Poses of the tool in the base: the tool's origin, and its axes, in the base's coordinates. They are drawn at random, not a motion.
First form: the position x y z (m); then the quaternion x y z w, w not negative.
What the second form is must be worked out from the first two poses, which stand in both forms.
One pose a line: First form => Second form
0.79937 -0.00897 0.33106 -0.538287 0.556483 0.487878 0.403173 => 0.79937 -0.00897 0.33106 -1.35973 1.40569 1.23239
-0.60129 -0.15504 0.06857 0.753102 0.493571 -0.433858 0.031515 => -0.60129 -0.15504 0.06857 2.31961 1.52024 -1.33632
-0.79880 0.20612 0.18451 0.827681 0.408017 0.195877 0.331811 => -0.79880 0.20612 0.18451 2.16289 1.06623 0.51186
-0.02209 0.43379 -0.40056 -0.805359 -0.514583 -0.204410 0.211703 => -0.02209 0.43379 -0.40056 -2.23722 -1.42947 -0.56784
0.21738 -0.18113 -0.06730 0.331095 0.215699 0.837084 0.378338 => 0.21738 -0.18113 -0.06730 0.84613 0.55123 2.13921
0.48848 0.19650 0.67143 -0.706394 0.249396 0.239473 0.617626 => 0.48848 0.19650 0.67143 -1.62584 0.57401 0.55117
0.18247 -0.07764 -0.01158 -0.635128 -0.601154 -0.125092 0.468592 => 0.18247 -0.07764 -0.01158 -1.55738 -1.47408 -0.30674
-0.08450 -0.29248 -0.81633 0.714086 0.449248 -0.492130 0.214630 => -0.08450 -0.29248 -0.81633 1.98059 1.24604 -1.36497
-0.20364 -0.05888 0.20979 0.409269 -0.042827 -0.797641 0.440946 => -0.20364 -0.05888 0.20979 1.01608 -0.10633 -1.98029
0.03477 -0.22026 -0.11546 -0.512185 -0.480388 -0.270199 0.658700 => 0.03477 -0.22026 -0.11546 -1.15956 -1.08758 -0.61172
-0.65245 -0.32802 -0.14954 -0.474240 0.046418 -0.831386 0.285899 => -0.65245 -0.32802 -0.14954 -1.26778 0.12409 -2.22253
